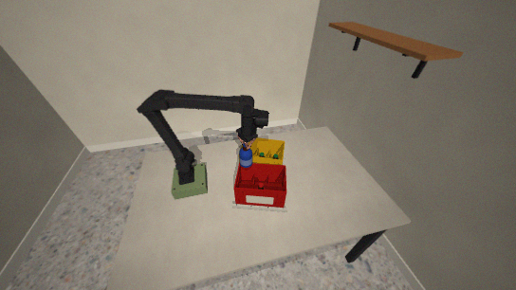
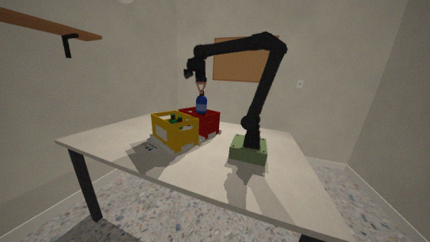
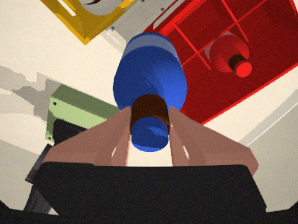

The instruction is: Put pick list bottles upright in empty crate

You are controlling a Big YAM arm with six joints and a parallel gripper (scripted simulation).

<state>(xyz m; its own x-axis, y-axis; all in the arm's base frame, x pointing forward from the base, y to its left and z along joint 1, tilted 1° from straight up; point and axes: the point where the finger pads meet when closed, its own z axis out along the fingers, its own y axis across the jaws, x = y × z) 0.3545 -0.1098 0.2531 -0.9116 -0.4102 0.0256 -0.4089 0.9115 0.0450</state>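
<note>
Now: the blue-label bottle 60 mm below my hand. Also, from my hand: white-labelled bottle: 40 mm ahead, 120 mm to the left, 240 mm below; green-labelled bottle: 120 mm ahead, 80 mm to the left, 240 mm below; red-label bottle: 40 mm ahead, 150 mm to the right, 240 mm below.
</note>
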